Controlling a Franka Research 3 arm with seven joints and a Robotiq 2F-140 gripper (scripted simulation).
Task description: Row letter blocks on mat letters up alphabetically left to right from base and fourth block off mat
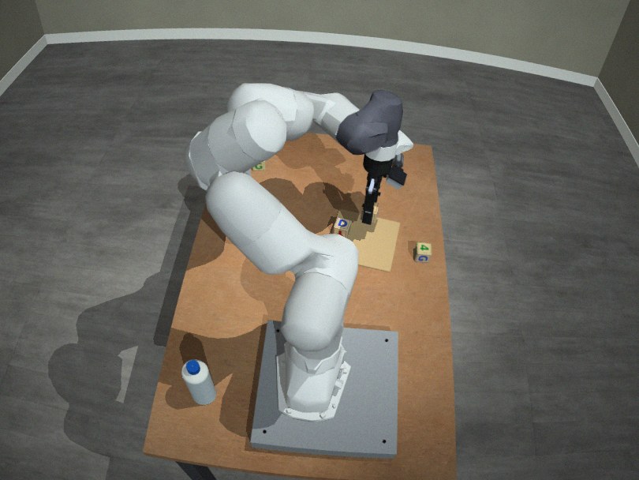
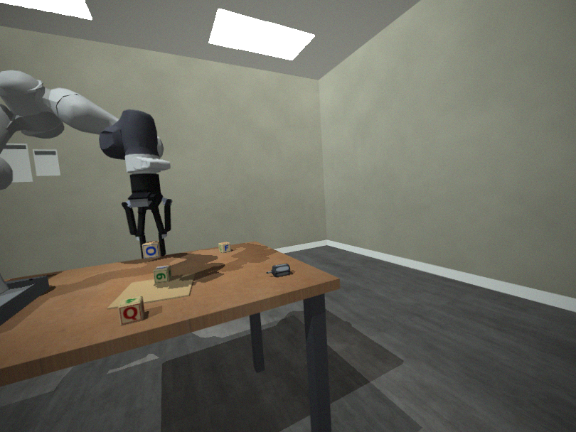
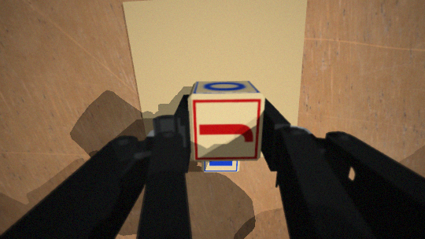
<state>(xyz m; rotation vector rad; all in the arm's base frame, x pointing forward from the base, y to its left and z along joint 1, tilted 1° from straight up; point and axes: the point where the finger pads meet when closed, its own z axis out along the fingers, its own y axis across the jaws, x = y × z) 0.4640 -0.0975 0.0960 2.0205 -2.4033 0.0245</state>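
The tan mat lies 130 mm below my hand. Also, from my hand: small dark object 360 mm ahead, 120 mm below, 100 mm to the right; then block 180 mm to the right, 110 mm below, 40 mm behind.
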